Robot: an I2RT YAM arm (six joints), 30 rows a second.
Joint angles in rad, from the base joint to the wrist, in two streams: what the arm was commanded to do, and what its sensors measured. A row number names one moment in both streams.
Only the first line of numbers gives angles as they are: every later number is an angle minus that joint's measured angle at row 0.
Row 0, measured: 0.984 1.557 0.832 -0.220 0.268 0.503
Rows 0 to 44, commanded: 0.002 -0.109 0.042 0.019 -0.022 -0.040; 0.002 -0.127 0.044 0.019 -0.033 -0.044; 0.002 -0.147 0.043 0.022 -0.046 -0.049; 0.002 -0.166 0.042 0.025 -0.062 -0.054; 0.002 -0.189 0.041 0.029 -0.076 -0.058; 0.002 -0.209 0.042 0.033 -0.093 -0.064; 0.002 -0.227 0.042 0.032 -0.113 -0.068; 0.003 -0.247 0.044 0.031 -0.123 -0.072; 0.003 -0.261 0.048 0.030 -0.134 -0.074; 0.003 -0.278 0.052 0.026 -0.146 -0.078; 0.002 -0.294 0.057 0.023 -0.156 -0.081; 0.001 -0.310 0.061 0.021 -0.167 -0.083; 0.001 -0.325 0.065 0.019 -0.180 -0.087; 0.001 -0.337 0.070 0.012 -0.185 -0.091; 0.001 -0.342 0.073 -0.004 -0.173 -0.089; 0.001 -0.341 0.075 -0.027 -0.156 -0.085; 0.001 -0.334 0.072 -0.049 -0.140 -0.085; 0.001 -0.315 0.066 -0.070 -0.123 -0.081; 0.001 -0.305 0.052 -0.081 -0.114 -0.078; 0.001 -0.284 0.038 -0.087 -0.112 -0.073; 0.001 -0.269 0.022 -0.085 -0.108 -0.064; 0.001 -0.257 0.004 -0.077 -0.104 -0.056; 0.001 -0.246 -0.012 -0.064 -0.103 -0.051; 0.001 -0.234 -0.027 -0.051 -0.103 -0.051; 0.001 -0.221 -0.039 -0.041 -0.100 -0.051; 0.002 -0.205 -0.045 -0.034 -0.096 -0.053; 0.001 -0.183 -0.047 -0.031 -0.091 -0.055; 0.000 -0.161 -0.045 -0.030 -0.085 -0.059; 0.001 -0.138 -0.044 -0.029 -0.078 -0.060; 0.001 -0.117 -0.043 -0.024 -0.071 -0.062; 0.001 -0.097 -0.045 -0.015 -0.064 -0.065; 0.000 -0.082 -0.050 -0.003 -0.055 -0.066; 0.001 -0.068 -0.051 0.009 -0.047 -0.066; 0.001 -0.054 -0.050 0.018 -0.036 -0.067; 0.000 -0.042 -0.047 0.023 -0.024 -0.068; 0.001 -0.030 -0.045 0.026 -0.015 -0.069; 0.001 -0.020 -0.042 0.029 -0.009 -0.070; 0.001 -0.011 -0.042 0.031 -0.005 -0.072; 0.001 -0.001 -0.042 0.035 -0.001 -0.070; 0.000 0.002 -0.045 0.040 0.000 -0.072; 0.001 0.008 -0.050 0.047 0.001 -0.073; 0.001 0.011 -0.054 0.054 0.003 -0.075; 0.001 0.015 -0.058 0.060 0.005 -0.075; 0.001 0.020 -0.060 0.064 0.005 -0.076; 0.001 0.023 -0.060 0.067 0.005 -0.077
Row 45, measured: 0.000 0.012 -0.052 0.009 -0.031 -0.069
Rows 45 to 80, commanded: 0.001 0.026 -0.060 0.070 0.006 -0.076; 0.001 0.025 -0.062 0.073 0.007 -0.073; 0.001 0.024 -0.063 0.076 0.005 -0.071; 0.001 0.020 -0.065 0.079 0.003 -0.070; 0.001 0.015 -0.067 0.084 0.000 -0.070; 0.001 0.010 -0.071 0.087 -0.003 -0.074; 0.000 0.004 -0.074 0.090 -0.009 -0.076; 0.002 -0.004 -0.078 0.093 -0.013 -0.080; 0.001 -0.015 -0.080 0.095 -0.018 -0.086; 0.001 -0.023 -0.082 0.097 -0.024 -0.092; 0.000 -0.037 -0.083 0.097 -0.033 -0.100; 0.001 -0.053 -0.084 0.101 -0.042 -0.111; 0.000 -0.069 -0.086 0.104 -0.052 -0.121; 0.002 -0.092 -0.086 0.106 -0.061 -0.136; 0.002 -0.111 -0.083 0.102 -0.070 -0.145; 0.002 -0.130 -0.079 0.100 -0.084 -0.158; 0.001 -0.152 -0.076 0.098 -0.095 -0.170; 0.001 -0.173 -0.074 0.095 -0.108 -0.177; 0.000 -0.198 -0.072 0.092 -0.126 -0.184; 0.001 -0.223 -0.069 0.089 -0.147 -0.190; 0.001 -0.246 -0.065 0.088 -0.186 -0.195; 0.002 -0.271 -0.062 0.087 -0.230 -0.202; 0.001 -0.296 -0.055 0.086 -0.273 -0.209; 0.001 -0.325 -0.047 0.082 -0.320 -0.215; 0.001 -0.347 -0.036 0.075 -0.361 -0.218; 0.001 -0.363 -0.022 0.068 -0.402 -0.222; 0.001 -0.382 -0.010 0.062 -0.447 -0.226; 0.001 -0.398 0.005 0.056 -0.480 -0.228; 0.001 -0.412 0.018 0.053 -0.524 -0.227; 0.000 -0.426 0.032 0.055 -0.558 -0.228; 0.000 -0.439 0.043 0.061 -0.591 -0.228; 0.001 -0.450 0.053 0.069 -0.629 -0.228; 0.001 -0.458 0.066 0.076 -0.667 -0.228; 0.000 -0.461 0.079 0.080 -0.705 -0.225; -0.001 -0.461 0.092 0.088 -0.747 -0.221; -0.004 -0.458 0.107 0.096 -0.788 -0.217
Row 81, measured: -0.001 -0.433 0.027 0.044 -0.568 -0.212
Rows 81 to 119, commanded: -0.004 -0.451 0.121 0.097 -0.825 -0.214; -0.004 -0.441 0.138 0.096 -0.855 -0.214; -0.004 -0.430 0.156 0.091 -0.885 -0.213; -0.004 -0.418 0.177 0.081 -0.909 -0.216; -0.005 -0.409 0.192 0.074 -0.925 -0.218; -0.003 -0.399 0.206 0.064 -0.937 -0.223; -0.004 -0.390 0.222 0.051 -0.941 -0.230; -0.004 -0.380 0.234 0.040 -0.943 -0.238; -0.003 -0.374 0.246 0.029 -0.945 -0.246; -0.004 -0.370 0.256 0.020 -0.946 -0.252; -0.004 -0.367 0.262 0.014 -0.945 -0.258; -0.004 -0.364 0.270 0.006 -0.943 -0.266; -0.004 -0.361 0.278 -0.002 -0.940 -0.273; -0.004 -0.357 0.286 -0.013 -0.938 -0.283; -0.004 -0.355 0.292 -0.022 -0.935 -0.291; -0.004 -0.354 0.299 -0.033 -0.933 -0.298; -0.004 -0.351 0.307 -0.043 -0.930 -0.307; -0.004 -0.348 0.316 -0.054 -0.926 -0.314; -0.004 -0.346 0.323 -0.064 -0.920 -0.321; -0.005 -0.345 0.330 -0.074 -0.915 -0.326; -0.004 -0.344 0.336 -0.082 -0.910 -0.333; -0.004 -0.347 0.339 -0.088 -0.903 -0.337; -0.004 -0.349 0.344 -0.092 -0.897 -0.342; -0.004 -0.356 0.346 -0.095 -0.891 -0.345; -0.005 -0.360 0.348 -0.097 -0.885 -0.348; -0.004 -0.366 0.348 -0.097 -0.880 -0.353; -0.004 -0.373 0.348 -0.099 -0.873 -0.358; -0.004 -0.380 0.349 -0.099 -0.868 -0.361; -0.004 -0.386 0.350 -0.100 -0.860 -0.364; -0.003 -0.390 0.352 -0.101 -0.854 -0.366; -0.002 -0.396 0.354 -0.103 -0.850 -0.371; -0.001 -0.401 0.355 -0.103 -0.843 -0.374; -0.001 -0.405 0.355 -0.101 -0.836 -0.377; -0.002 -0.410 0.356 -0.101 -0.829 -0.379; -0.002 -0.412 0.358 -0.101 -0.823 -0.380; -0.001 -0.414 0.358 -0.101 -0.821 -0.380; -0.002 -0.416 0.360 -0.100 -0.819 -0.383; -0.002 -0.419 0.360 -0.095 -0.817 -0.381; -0.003 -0.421 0.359 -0.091 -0.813 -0.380
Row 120, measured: -0.002 -0.388 0.313 -0.125 -0.842 -0.358
